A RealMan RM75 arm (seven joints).
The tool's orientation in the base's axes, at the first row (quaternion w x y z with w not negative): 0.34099, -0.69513, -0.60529, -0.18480
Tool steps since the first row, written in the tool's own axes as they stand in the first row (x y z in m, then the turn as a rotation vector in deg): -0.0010, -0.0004, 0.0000, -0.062, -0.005, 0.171; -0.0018, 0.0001, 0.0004, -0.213, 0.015, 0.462; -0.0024, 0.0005, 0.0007, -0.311, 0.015, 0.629; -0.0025, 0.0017, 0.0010, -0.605, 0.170, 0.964; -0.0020, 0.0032, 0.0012, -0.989, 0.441, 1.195; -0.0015, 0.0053, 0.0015, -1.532, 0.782, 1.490; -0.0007, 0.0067, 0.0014, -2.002, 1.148, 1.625; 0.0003, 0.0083, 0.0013, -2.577, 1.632, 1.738; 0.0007, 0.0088, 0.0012, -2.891, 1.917, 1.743; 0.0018, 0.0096, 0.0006, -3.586, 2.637, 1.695
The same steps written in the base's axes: -0.0006, -0.0007, -0.0006, -0.044, 0.075, -0.160; -0.0003, -0.0010, -0.0015, -0.100, 0.169, -0.469; -0.0001, -0.0012, -0.0022, -0.145, 0.216, -0.652; 0.0010, -0.0011, -0.0028, -0.106, 0.234, -1.122; 0.0025, -0.0007, -0.0030, 0.044, 0.111, -1.608; 0.0046, -0.0002, -0.0034, 0.220, -0.084, -2.264; 0.0061, 0.0002, -0.0031, 0.459, -0.338, -2.764; 0.0079, 0.0008, -0.0028, 0.795, -0.688, -3.350; 0.0085, 0.0010, -0.0026, 1.008, -0.919, -3.635; 0.0096, 0.0014, -0.0016, 1.574, -1.474, -4.247
